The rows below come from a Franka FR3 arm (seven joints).
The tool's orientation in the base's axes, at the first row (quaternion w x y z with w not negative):
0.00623 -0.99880 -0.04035 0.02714
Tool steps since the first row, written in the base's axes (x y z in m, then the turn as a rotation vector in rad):
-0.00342 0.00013 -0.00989 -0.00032 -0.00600 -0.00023
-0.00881 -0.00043 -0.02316 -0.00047 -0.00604 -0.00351
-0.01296 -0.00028 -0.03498 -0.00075 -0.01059 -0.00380
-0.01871 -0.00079 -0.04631 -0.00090 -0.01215 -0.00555
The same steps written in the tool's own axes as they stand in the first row. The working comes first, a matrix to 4 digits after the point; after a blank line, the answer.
The tool's axes in the first row as the columns of a matrix, in the base's axes (used below as rounded here):
0.9953 0.0803 -0.0547
0.0809 -0.9967 0.0103
-0.0537 -0.0146 -0.9984

-0.00286 -0.00026 0.01006 -0.00079 0.00596 0.00019
-0.00756 0.00006 0.02360 -0.00077 0.00603 0.00347
-0.01104 -0.00025 0.03563 -0.00140 0.01055 0.00373
-0.01620 -0.00004 0.04725 -0.00158 0.01212 0.00547

